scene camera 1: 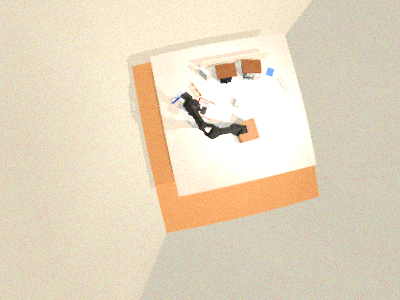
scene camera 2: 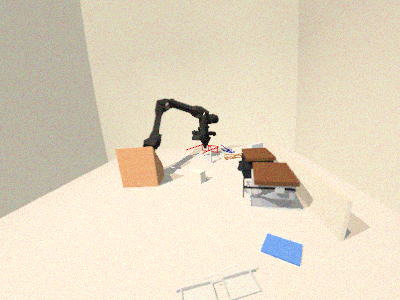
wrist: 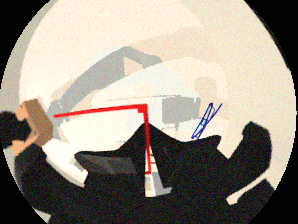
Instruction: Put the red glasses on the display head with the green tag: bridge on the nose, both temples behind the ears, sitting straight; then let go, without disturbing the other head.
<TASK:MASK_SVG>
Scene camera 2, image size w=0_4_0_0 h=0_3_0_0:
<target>blue tag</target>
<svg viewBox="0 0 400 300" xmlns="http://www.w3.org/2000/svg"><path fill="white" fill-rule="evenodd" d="M267 233L260 251L300 267L302 244Z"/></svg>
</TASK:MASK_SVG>
